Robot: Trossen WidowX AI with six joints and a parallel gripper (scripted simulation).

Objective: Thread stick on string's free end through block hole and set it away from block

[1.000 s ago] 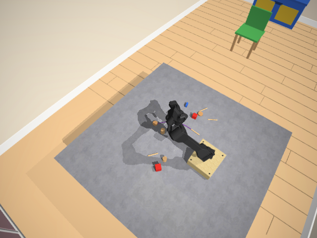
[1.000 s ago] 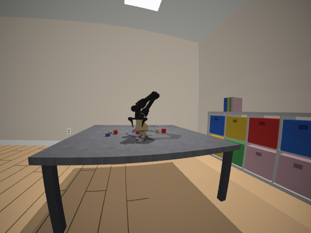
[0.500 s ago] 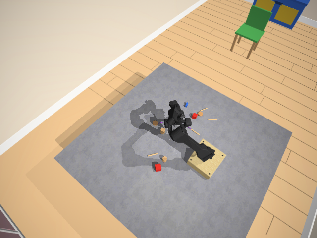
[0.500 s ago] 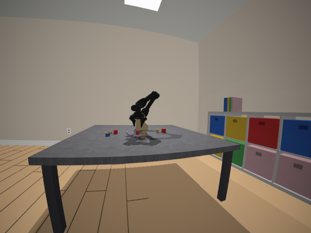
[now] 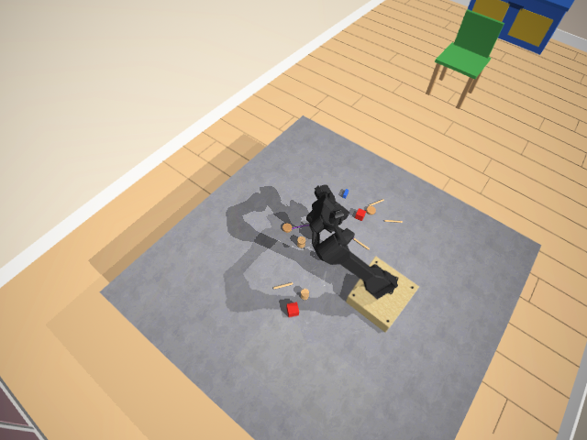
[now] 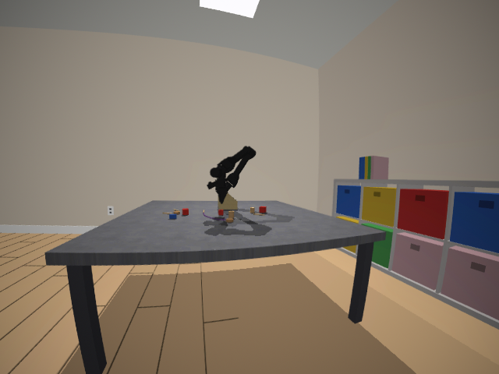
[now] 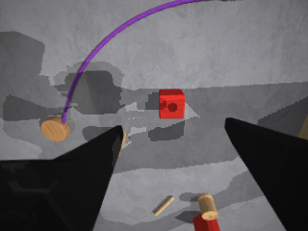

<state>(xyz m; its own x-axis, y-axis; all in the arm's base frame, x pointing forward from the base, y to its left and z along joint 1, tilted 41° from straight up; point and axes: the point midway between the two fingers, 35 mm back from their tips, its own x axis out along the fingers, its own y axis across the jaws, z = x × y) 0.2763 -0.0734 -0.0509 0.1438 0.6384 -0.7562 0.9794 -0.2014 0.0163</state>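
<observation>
My gripper tip is 60 mm above the red wooden block. Round my gripper tip: round wooden button 180 mm ahead, 10 mm to the left, 70 mm below; then wooden cylinder 90 mm ahead, 40 mm to the left, 60 mm below; then stick on the string 100 mm behind, 90 mm to the right, 70 mm below.
</observation>
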